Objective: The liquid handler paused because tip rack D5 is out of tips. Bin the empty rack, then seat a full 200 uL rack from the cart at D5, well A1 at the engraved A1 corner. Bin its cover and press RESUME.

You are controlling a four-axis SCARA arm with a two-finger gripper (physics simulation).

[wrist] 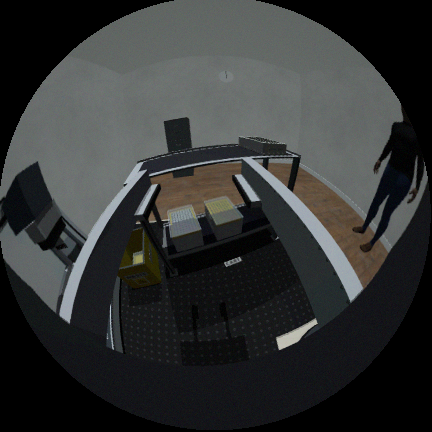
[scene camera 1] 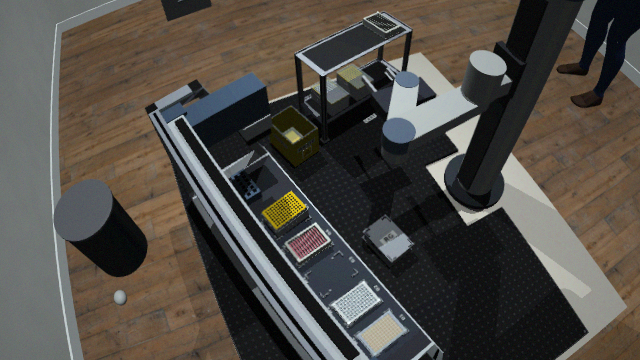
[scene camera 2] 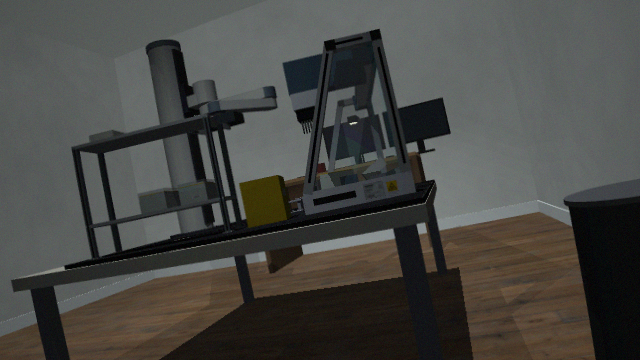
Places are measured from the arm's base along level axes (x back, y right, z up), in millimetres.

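Pixels of known places: gripper, between the fingertips: (wrist: 194,171) (scene camera 1: 375,73); arm's base, origin of its link: (scene camera 1: 473,181).
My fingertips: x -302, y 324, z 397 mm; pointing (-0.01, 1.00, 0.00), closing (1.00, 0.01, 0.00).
Observation:
For each thing: its top centre in the pictures, then the offset to it from my fingertips.
- rack with a whitish dotted top, centre of its top: (wrist: 181,218) (scene camera 2: 197,181) (scene camera 1: 329,89) dx -70, dy +197, dz -214 mm
- rack with a yellowish top, centre of its top: (wrist: 221,207) (scene camera 2: 159,190) (scene camera 1: 355,75) dx +57, dy +227, dz -214 mm
- yellow rack with dark holes, centre of its top: (scene camera 1: 284,208) (scene camera 2: 335,171) dx -420, dy -184, dz -260 mm
- yellow waste bin, centre of its top: (scene camera 2: 262,179) (wrist: 128,246) (scene camera 1: 292,124) dx -258, dy +128, dz -249 mm
- pale yellow item, centre of its top: (scene camera 1: 294,141) (wrist: 141,263) dx -259, dy +128, dz -353 mm
- low rack with dark holes, centre of its top: (wrist: 261,138) (scene camera 2: 110,135) (scene camera 1: 381,22) dx +184, dy +256, dz -3 mm
- pink rack, centre of its top: (scene camera 1: 307,241) dx -395, dy -308, dz -295 mm
- white plate, centre of its top: (scene camera 1: 356,302) dx -346, dy -551, dz -312 mm
- grey RG box, centre of its top: (scene camera 1: 388,236) (scene camera 2: 290,199) dx -144, dy -395, dz -328 mm
My gripper (scene camera 1: 380,76) (wrist: 194,171) is open and empty, its fingers apart and pointing toward the cart (scene camera 1: 324,107) (scene camera 2: 216,175) (wrist: 200,155). In scene camera 2 its fingers are hidden. On the lower shelf stand a rack with a whitish dotted top (scene camera 1: 330,95) (wrist: 185,232) and a rack with a yellowish top (scene camera 1: 352,77) (wrist: 223,220). A yellow rack with dark holes (scene camera 1: 285,211) sits on the deck past D4; whether it holds tips is unclear. The yellow waste bin (scene camera 1: 300,150) (scene camera 2: 262,202) (wrist: 150,272) holds a pale yellow item (scene camera 1: 292,134) (wrist: 137,257). I cannot make out RESUME.
A low rack with dark holes (scene camera 1: 382,24) (wrist: 262,144) lies on the cart's top. A pink rack (scene camera 1: 307,242), a white plate (scene camera 1: 356,302) and a tan one (scene camera 1: 382,332) sit on the deck. A grey RG box (scene camera 1: 389,237) stands beside it. A person (wrist: 395,170) stands at right.

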